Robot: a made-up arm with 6 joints. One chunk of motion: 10 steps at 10 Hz.
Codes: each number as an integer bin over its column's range. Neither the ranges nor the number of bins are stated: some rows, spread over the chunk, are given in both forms.
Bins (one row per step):
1: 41 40 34 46 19 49
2: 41 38 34 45 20 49
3: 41 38 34 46 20 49
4: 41 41 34 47 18 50
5: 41 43 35 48 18 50
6: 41 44 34 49 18 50
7: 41 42 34 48 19 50
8: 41 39 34 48 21 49
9: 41 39 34 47 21 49
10: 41 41 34 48 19 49
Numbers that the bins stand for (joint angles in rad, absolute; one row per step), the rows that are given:
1: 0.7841 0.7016 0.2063 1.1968 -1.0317 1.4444
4: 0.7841 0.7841 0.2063 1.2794 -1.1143 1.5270
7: 0.7841 0.8667 0.2063 1.3619 -1.0317 1.5270
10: 0.7841 0.7841 0.2063 1.3619 -1.0317 1.4444
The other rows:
2: 0.7841 0.5365 0.2063 1.1143 -0.9492 1.4444
3: 0.7841 0.5365 0.2063 1.1968 -0.9492 1.4444
5: 0.7841 0.9492 0.2889 1.3619 -1.1143 1.5270
6: 0.7841 1.0317 0.2063 1.4444 -1.1143 1.5270
8: 0.7841 0.6190 0.2063 1.3619 -0.8667 1.4444
9: 0.7841 0.6190 0.2063 1.2794 -0.8667 1.4444

